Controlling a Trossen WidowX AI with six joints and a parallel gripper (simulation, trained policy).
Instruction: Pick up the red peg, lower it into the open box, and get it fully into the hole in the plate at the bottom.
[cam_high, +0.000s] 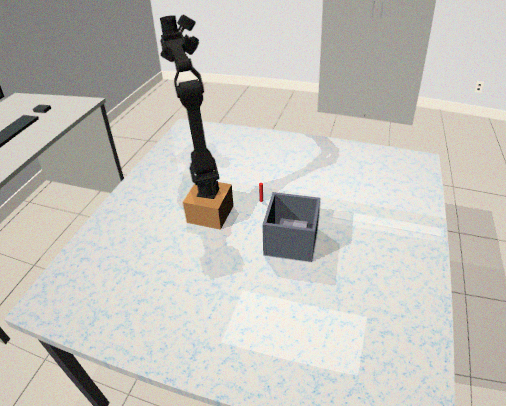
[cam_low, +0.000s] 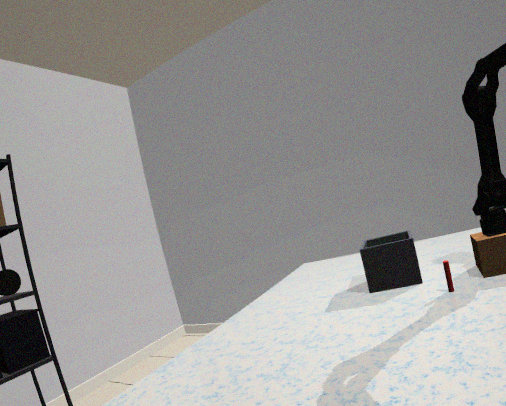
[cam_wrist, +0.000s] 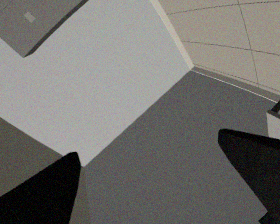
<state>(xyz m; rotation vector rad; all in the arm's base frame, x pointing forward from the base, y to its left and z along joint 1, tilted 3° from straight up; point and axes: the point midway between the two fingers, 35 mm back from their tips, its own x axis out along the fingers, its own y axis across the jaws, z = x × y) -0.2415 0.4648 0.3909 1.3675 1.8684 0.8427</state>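
The red peg lies 47 cm below my gripper tip, 41 cm ahead of it and 37 cm to the right of it. The rest, counted from my gripper tip: plate (56 cm to the right, 56 cm ahead, 46 cm below).
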